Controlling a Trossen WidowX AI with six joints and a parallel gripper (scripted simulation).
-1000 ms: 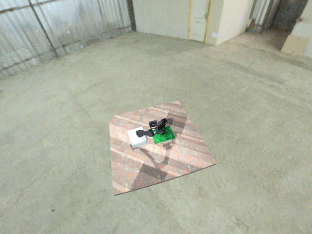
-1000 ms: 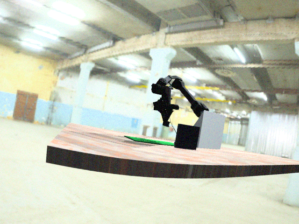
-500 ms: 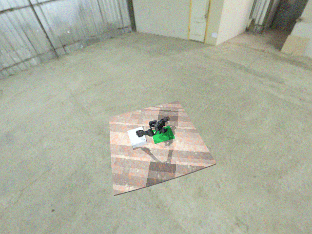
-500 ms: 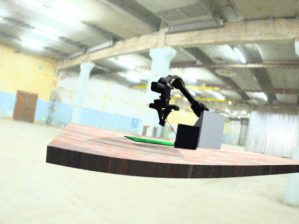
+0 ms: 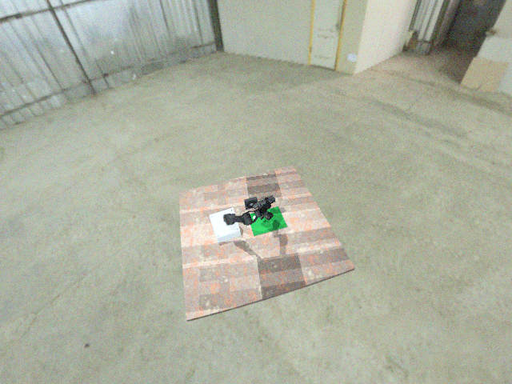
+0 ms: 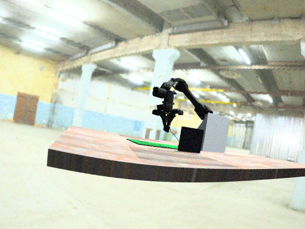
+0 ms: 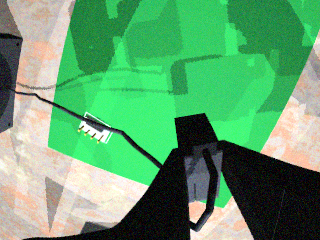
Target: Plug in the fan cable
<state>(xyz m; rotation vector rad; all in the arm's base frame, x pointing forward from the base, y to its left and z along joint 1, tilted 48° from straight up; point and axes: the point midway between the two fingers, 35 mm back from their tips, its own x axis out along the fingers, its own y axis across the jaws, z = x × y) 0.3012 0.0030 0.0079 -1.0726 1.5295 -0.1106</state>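
The green board is 12 cm below my gripper tip, 4 cm ahead of it and 2 cm to the left of it. The rest, counted from my gripper tip: dark fan plug (1 cm below, 1 cm behind); white fan header (11 cm below, 8 cm to the left, 7 cm behind); black fan (20 cm to the left, 7 cm behind, 5 cm below).
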